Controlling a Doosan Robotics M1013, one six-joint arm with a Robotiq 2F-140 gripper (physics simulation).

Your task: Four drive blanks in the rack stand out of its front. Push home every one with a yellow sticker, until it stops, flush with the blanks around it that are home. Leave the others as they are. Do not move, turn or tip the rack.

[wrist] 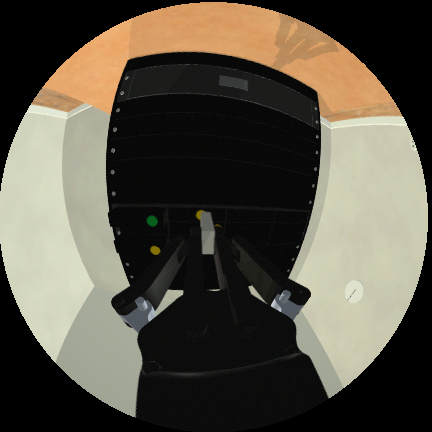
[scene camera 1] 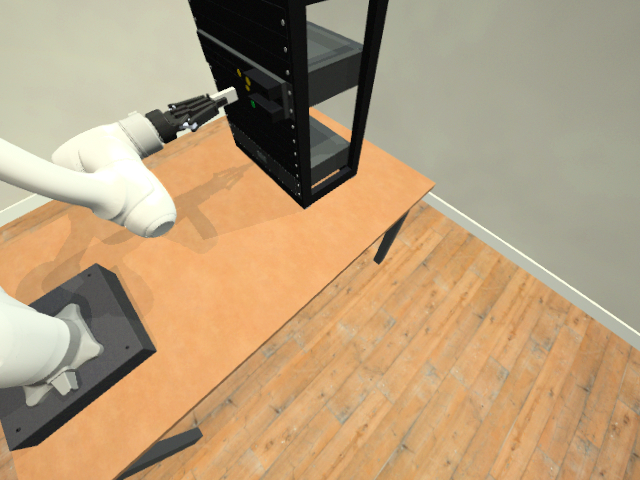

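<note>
The black rack point(scene camera 1: 298, 129) point(wrist: 215, 125) stands upright on the table. A yellow-stickered blank point(scene camera 1: 264, 83) point(wrist: 155, 250) plainly stands out of its front, as does a green-stickered blank point(scene camera 1: 267, 107) point(wrist: 152, 220) below it. Two more yellow stickers, one point(scene camera 1: 247, 87) point(wrist: 201, 214) beside these blanks and another point(scene camera 1: 238, 72) point(wrist: 217, 227) farther along, show on dark faces where I make out no jutting sides. My gripper point(scene camera 1: 229, 95) point(wrist: 204, 220) is shut, with a pale block at its tip, close before the rack front. The tip partly covers the farther sticker in the wrist view; contact cannot be told.
The wooden table point(scene camera 1: 248, 279) carries the rack and the arm's dark base plate point(scene camera 1: 111, 320). Grey units sit inside the rack's open side. Walls stand behind the rack. A long ledge point(scene camera 1: 237, 54) crosses the rack front above the stickers in the scene view.
</note>
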